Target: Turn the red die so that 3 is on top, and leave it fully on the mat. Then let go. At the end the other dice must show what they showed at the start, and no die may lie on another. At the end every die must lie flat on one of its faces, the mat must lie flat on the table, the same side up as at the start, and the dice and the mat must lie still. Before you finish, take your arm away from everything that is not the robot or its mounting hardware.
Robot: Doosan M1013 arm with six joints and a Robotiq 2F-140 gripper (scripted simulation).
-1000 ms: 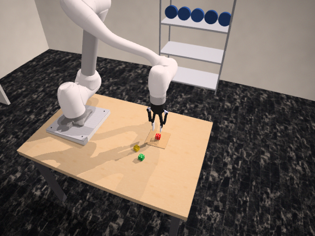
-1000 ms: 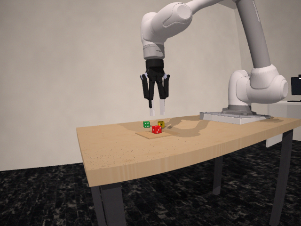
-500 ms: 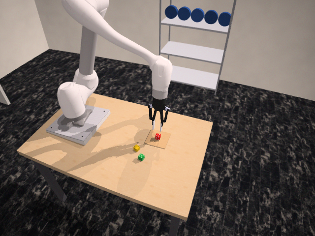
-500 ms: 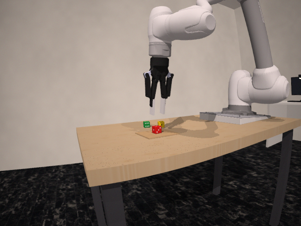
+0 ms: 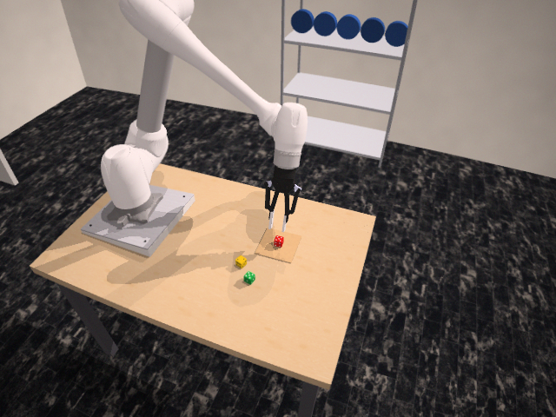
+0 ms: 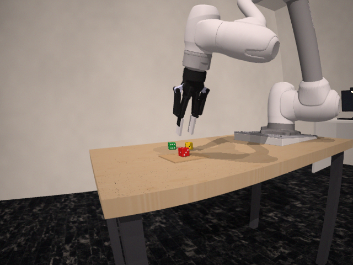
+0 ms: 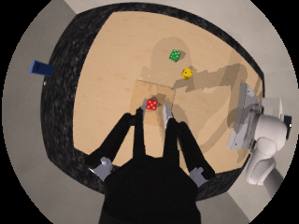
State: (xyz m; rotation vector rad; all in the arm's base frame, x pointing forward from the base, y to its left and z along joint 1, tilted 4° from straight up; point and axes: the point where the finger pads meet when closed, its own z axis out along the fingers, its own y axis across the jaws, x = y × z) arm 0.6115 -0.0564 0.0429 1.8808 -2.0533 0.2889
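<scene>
My gripper is now 1 cm short of the red die, 1 cm to the left of it and 9 cm above it. Also, from my hand: mat: 1 cm ahead, 1 cm to the right, 11 cm below; then green die: 6 cm behind, 19 cm to the right, 10 cm below; then yellow die: 11 cm behind, 13 cm to the right, 10 cm below.
</scene>
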